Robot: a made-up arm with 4 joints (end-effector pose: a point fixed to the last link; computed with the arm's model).
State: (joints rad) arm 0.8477 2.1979 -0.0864 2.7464
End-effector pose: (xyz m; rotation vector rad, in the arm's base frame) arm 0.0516 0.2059 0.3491 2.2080 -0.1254 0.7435
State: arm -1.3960 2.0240 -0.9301 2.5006
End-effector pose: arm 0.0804 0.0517 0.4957 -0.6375 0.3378 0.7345
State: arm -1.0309 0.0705 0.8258 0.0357
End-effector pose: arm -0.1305 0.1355 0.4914 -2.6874 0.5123 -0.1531
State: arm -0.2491 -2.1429 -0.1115 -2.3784
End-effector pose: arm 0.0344 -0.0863 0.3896 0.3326 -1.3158 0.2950
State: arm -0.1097 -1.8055 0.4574 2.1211
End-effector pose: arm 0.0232 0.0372 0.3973 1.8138 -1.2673 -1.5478
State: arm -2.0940 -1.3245 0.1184 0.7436
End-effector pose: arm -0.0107 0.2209 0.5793 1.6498 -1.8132 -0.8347
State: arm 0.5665 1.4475 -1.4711 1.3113
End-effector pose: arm 0.0047 0.1697 0.3720 1.1031 -0.5746 0.0906
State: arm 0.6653 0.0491 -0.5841 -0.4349
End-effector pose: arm -0.1602 0.1112 0.3752 0.2655 0.0392 -0.1588
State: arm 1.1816 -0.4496 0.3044 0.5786
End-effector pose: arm -0.0829 0.0942 0.3440 -0.1364 -0.1148 0.9953
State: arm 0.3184 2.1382 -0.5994 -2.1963
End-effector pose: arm 0.1417 0.1760 0.3787 1.1147 -0.7387 2.1876
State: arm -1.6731 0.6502 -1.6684 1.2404
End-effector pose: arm -0.0333 0.0641 0.4836 -0.7626 0.4138 0.9765
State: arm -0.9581 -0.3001 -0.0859 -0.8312
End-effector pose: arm -0.1703 0.0460 0.5178 -1.8569 -0.5288 0.0831
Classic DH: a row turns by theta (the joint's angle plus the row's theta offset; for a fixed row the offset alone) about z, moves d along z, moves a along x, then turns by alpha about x. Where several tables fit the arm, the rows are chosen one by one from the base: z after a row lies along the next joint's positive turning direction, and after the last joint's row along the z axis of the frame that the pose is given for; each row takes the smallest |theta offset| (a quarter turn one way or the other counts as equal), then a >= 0, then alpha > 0; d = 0 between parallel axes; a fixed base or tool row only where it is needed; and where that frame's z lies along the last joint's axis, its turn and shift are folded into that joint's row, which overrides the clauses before.
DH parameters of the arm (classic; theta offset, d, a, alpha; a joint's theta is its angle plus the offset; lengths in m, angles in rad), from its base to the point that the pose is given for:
base (fixed): 1.5708 0.4505 0.1456 1.5708
joint 1: 0.0161 -0.0107 -0.0735 1.4866
joint 2: 0 0.0393 0.0251 1.655
joint 3: 1.2072 0.0958 0.021 1.7812
joint 4: 1.2123 -0.2653 0.0012 -0.2941
tool (fixed): -2.4441 0.247 0 0

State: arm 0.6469 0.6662 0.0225 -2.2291
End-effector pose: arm -0.0938 0.2521 0.3821 -1.1538 -0.2346 -2.0240
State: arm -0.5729 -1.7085 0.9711 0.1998
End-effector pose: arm -0.0298 0.0004 0.5690 -2.3244 -0.8193 1.7283
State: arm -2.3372 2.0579 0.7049 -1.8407
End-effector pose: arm 0.0613 0.0396 0.4467 0.6138 0.8533 0.9864
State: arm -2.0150 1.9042 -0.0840 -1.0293
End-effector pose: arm 0.0644 0.0813 0.3886 1.2643 1.5662 1.9514
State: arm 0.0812 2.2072 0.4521 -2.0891
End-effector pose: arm 0.0872 0.2031 0.3620 2.1834 -0.7422 1.6407
